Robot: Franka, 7 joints.
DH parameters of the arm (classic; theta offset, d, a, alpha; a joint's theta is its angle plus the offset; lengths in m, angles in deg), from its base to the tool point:
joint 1: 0 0.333 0 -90
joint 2: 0 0 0 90
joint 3: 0 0.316 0.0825 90
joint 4: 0 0 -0.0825 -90
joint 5: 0 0.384 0 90
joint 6: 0 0 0.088 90
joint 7: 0 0.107 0 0
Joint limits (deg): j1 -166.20..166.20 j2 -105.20..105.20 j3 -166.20..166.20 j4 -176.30..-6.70 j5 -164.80..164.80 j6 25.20..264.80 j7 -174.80..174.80
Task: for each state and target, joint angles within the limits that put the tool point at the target. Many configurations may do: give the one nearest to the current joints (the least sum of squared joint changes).
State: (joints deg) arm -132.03 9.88 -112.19 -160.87 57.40 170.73 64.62
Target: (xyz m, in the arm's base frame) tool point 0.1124 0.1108 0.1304
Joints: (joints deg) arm -150.68 -15.25 -138.51 -176.30 100.12 188.65 64.62
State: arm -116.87 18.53 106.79 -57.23 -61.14 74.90 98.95
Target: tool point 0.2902 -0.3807 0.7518
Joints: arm -126.64 20.01 106.43 -71.49 -53.86 50.68 98.95
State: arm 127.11 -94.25 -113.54 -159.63 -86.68 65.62 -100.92
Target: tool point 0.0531 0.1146 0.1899
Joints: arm 119.79 -92.82 -100.88 -176.30 -63.92 50.62 -100.92
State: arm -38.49 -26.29 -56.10 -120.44 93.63 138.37 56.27
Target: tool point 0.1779 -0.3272 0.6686
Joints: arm -27.04 -48.00 -28.09 -136.55 92.17 128.69 56.27
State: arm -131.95 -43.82 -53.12 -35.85 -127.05 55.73 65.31
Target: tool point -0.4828 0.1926 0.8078
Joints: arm -92.34 -33.10 -62.79 -84.50 -113.78 66.04 65.31
